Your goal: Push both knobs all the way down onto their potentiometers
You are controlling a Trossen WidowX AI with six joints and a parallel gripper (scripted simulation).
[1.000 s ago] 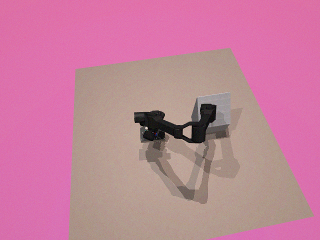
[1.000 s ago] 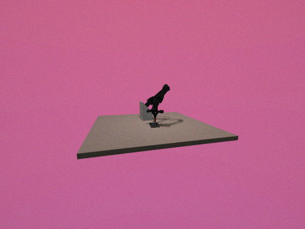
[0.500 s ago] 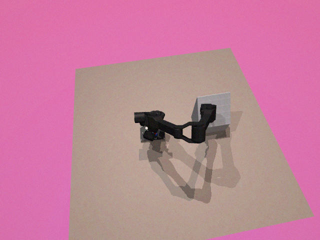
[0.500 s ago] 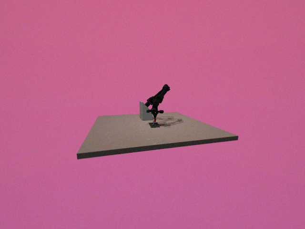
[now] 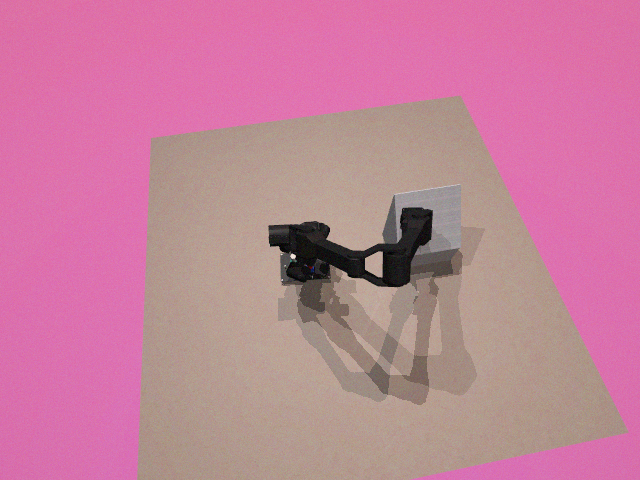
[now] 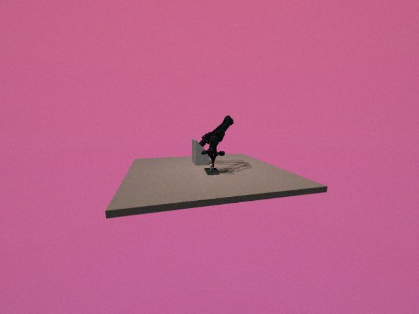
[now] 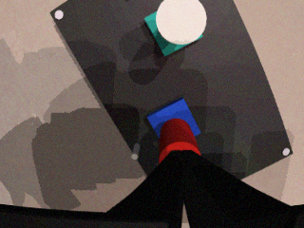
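Right now the red knob is 20 mm below my gripper tip. From my gripper tip the other things lie so: grey knob: 50 mm ahead, 20 mm to the right, 20 mm below.
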